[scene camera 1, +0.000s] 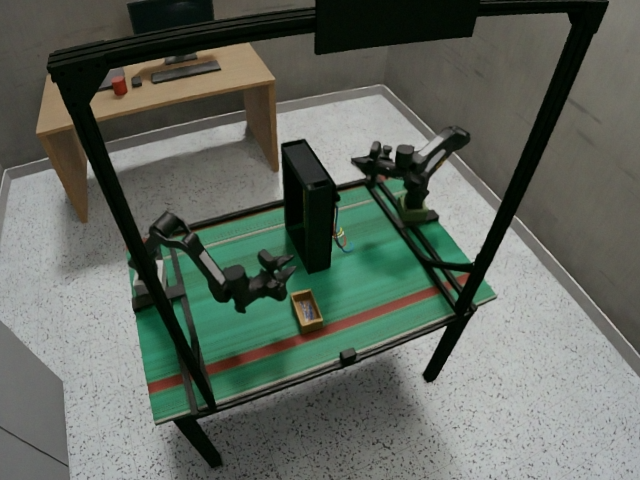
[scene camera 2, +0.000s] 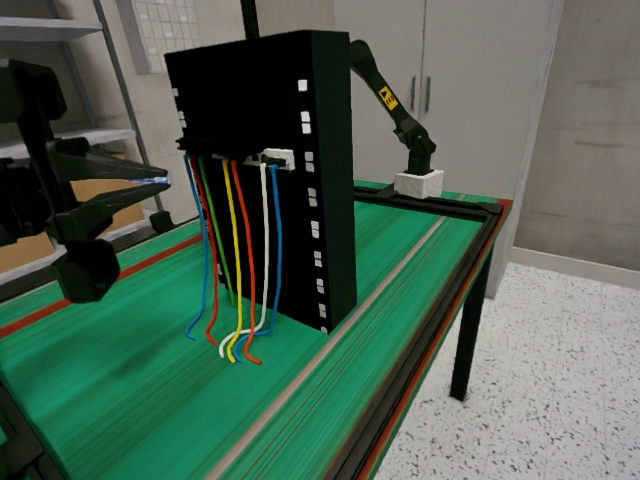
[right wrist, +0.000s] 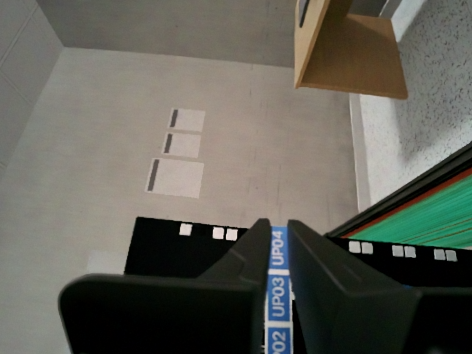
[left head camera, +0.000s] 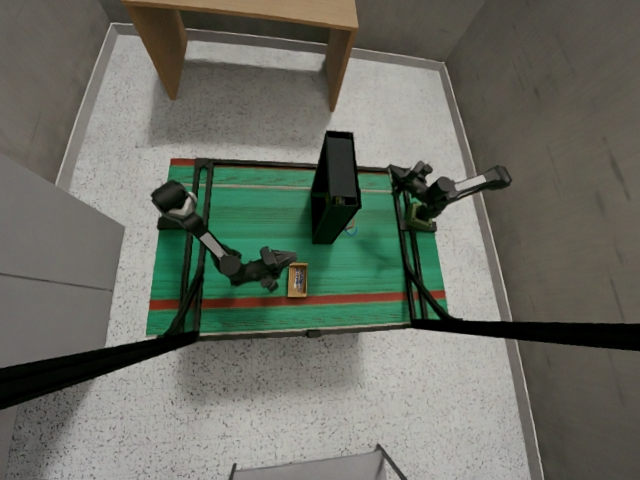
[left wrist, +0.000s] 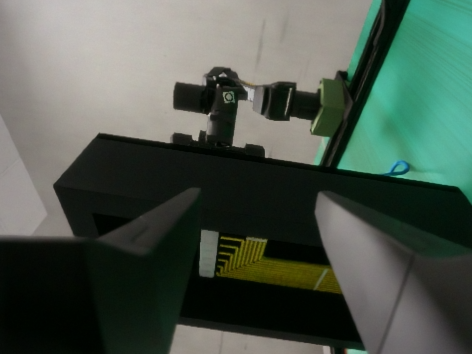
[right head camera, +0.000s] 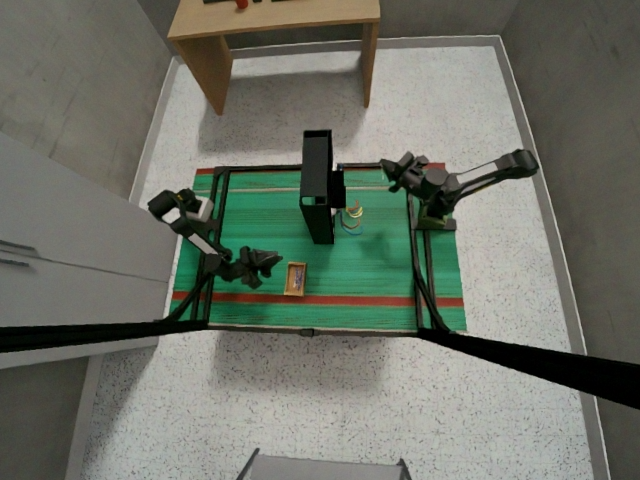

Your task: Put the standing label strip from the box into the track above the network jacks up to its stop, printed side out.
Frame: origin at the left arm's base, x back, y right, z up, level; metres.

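Seen in the pictures: left gripper, fingertip midpoint: (scene camera 1: 294, 260) (left head camera: 296, 255) (left wrist: 259, 200) (right head camera: 280, 255); right gripper, fingertip midpoint: (scene camera 1: 350, 160) (scene camera 2: 168, 179) (right wrist: 277, 229) (left head camera: 388, 165) (right head camera: 380, 160); left arm's base, link origin: (scene camera 2: 418, 171) (right head camera: 194, 206); right arm's base, link origin: (scene camera 1: 413, 203) (left head camera: 422, 213) (left wrist: 316, 106) (right head camera: 436, 210).
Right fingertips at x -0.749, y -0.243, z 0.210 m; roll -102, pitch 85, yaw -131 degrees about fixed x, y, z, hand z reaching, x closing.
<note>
Offsets run from my right fingertips to a thing's top centre. "pt": to the spot under its first point. Level surfaces: height alone.
My right gripper (left head camera: 392, 172) (right head camera: 383, 163) (scene camera 1: 353, 161) (scene camera 2: 167, 180) (right wrist: 277, 229) is shut on a blue-and-white label strip {dx -0.011, dy +0.032, dz +0.005 m} (scene camera 2: 149, 180) (right wrist: 279, 296), held in the air on the cable side of the black rack {dx +0.183, dy +0.136, dz +0.112 m} (left head camera: 342, 170) (right head camera: 316, 170) (scene camera 1: 320, 227) (scene camera 2: 333, 180), apart from it. The print "UP04", "UP03" faces the right wrist camera. White jack parts {pt dx +0.148, dy +0.044, dz -0.013 m} (scene camera 2: 281, 153) show on the rack face; the track cannot be made out. My left gripper (left head camera: 294, 257) (right head camera: 280, 257) (scene camera 1: 293, 261) (left wrist: 259, 200) is open and empty near the cardboard box {dx +0.221, dy +0.434, dz -0.239 m} (left head camera: 306, 281) (right head camera: 294, 295) (scene camera 1: 312, 326), which holds blue-and-white pieces {pt dx +0.216, dy +0.424, dz -0.285 m} (scene camera 1: 307, 311).
Coloured cables, among them a yellow cable {pt dx +0.092, dy +0.111, dz -0.163 m} (scene camera 2: 236, 258) and a blue cable {pt dx +0.123, dy +0.034, dz -0.108 m} (scene camera 2: 279, 232), hang from the rack's face to the green table {dz -0.288 m} (scene camera 2: 129, 403). A black ledge (scene camera 2: 222, 146) juts out above them. Black frame posts (scene camera 1: 522, 170) stand at the table's sides.
</note>
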